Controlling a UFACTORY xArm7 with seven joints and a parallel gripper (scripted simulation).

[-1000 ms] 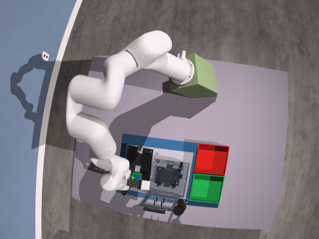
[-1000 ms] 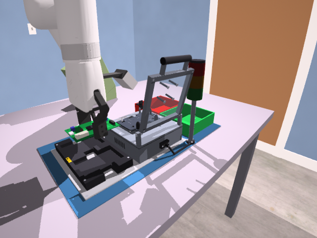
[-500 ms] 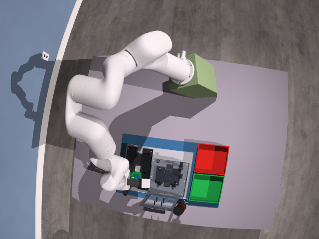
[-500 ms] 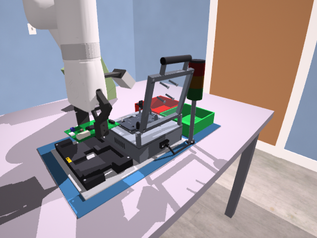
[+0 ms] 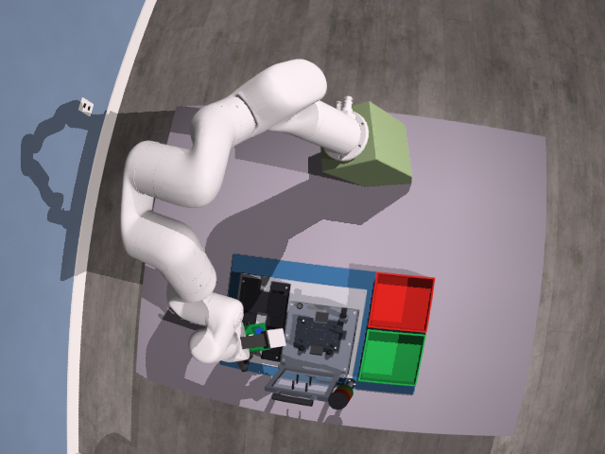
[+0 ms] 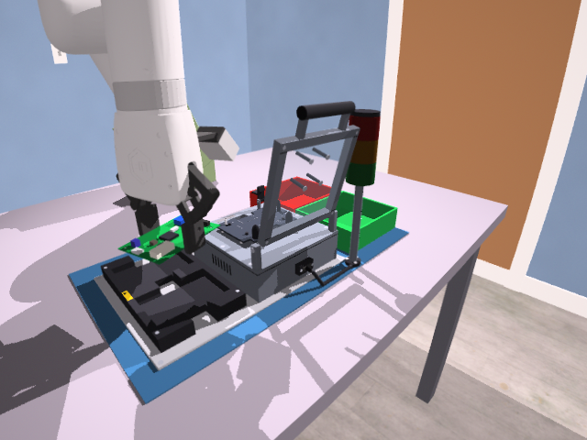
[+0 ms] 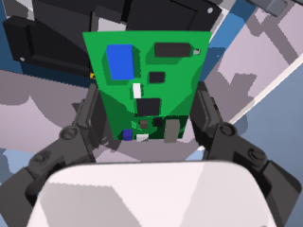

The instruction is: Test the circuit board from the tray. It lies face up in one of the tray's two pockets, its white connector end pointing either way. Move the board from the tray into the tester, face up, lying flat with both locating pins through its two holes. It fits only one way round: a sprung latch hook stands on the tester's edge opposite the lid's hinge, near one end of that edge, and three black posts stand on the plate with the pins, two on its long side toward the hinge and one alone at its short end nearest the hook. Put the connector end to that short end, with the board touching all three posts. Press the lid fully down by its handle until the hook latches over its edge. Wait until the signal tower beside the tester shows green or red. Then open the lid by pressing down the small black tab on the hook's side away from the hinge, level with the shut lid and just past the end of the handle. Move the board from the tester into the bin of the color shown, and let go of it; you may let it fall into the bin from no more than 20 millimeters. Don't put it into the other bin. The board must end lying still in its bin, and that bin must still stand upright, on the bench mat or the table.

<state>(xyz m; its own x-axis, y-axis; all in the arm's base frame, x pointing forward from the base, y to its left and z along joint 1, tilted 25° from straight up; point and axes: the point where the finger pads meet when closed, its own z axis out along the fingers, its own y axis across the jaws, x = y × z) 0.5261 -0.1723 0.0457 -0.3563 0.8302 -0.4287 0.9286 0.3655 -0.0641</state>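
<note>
The green circuit board lies right at my hand. The rest, counted from my hand: clear lid: 80 mm ahead, 170 mm to the left, 60 mm above; then green bin: 10 mm behind, 370 mm to the left, 110 mm below; then plate: 40 mm behind, 170 mm to the left, 50 mm below.
</note>
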